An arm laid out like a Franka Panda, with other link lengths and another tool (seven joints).
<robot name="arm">
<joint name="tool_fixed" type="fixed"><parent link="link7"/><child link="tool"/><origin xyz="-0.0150 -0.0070 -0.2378" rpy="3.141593 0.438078 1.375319"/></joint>
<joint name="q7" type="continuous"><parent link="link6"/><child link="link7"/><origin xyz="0.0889 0.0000 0.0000" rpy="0.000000 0.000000 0.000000"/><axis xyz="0 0 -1"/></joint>
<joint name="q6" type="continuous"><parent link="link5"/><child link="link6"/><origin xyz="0.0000 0.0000 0.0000" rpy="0.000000 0.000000 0.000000"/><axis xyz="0 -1 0"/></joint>
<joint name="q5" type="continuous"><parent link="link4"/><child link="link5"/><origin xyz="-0.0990 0.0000 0.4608" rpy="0.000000 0.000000 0.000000"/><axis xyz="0 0 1"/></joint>
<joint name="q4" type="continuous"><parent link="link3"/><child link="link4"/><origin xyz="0.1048 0.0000 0.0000" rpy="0.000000 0.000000 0.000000"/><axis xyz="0 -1 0"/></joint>
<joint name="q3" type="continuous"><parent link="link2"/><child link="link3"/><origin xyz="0.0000 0.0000 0.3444" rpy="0.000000 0.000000 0.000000"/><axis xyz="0 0 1"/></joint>
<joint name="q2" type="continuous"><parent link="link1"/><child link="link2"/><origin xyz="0.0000 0.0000 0.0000" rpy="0.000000 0.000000 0.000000"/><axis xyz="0 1 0"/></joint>
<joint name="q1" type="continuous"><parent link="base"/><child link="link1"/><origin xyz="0.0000 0.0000 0.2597" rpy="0.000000 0.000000 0.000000"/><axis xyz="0 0 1"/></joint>
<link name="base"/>
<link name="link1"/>
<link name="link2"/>
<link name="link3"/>
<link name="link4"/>
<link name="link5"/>
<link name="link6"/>
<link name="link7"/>
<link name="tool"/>
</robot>
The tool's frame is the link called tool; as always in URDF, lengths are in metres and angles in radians. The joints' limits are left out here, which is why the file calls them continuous.
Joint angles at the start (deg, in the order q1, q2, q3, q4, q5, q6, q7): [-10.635, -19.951, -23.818, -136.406, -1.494, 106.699, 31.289]
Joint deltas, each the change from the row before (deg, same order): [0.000, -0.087, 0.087, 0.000, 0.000, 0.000, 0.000]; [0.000, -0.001, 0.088, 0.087, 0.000, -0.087, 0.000]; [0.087, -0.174, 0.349, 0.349, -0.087, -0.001, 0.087]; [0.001, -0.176, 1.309, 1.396, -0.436, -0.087, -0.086]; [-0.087, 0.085, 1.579, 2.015, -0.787, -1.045, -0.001]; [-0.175, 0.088, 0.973, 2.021, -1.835, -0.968, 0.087]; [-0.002, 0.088, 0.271, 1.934, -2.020, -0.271, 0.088]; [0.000, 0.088, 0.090, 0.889, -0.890, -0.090, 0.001]
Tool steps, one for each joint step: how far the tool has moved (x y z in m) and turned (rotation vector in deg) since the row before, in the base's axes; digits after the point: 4 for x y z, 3 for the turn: [0.0004, 0.0005, 0.0008, -0.045, -0.080, 0.082]; [0.0005, 0.0004, 0.0008, -0.031, 0.005, 0.081]; [0.0034, 0.0010, 0.0046, -0.413, -0.385, 0.322]; [0.0110, 0.0014, 0.0143, -1.503, -1.021, 1.328]; [0.0103, 0.0018, 0.0174, -1.664, -0.303, 1.556]; [0.0056, -0.0059, 0.0168, -2.372, 0.028, 1.164]; [0.0050, -0.0110, 0.0163, -2.585, -0.482, 0.651]; [0.0023, -0.0052, 0.0073, -1.152, -0.224, 0.273]
